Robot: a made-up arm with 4 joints.
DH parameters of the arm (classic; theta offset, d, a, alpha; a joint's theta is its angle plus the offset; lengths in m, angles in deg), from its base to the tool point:
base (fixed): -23.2 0 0.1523 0
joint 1: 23.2 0.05 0.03 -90
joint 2: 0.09 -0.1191 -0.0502 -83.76
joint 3: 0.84 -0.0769 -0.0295 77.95
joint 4: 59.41 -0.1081 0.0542 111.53
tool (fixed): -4.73 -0.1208 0 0
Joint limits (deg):
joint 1: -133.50..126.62
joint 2: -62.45..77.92
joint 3: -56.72..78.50
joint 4: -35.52..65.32
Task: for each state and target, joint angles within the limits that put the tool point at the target. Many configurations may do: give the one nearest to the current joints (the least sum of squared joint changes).
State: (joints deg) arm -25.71 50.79 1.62 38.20
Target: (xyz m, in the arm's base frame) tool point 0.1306 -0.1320 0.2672
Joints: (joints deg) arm -17.05 66.77 42.67 43.63
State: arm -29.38 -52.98 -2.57 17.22
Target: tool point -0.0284 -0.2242 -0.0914
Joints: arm -28.45 -62.45 -13.08 28.99
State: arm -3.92 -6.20 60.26 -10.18
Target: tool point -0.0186 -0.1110 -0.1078
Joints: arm -36.19 -56.31 24.48 21.28
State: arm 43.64 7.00 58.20 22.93
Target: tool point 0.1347 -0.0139 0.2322
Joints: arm 86.76 52.96 78.50 64.52
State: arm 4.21 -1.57 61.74 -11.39
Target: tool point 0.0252 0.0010 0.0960
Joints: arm -37.71 7.05 72.12 18.45
